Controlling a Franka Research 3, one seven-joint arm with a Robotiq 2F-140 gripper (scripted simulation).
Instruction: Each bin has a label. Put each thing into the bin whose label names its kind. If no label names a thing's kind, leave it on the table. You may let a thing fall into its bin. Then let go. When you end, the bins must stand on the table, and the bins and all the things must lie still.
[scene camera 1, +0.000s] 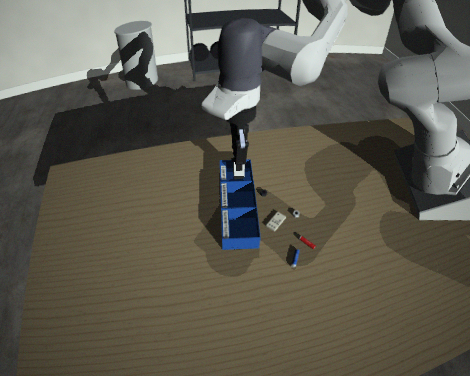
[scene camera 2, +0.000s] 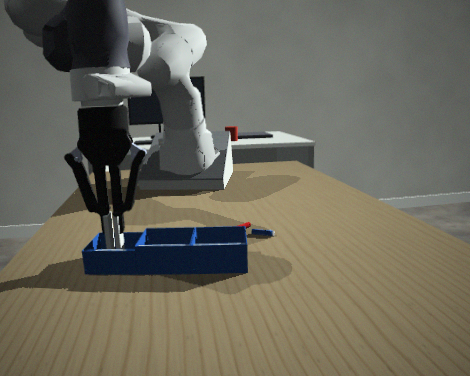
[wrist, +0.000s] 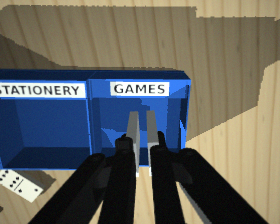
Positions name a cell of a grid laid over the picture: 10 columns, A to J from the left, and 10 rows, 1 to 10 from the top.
my gripper: scene camera 1 F5; scene camera 2 C7; wrist F6
blue bin: scene camera 1 F6; scene camera 2 E7; wrist C6
